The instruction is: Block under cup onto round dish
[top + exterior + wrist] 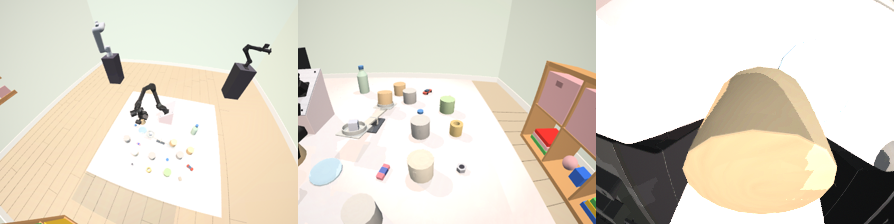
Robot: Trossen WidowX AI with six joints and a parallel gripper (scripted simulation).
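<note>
Now: gripper tip 15 cm short of the pale block and 13 cm to the right of it. From my gripper tip the other things lie so: pale blue round dish 7 cm ahead, 1 cm to the left, 8 cm below; balance 17 cm ahead, 25 cm to the left, 5 cm below; pink-blue eraser 25 cm ahead, 1 cm to the left, 8 cm below.
</note>
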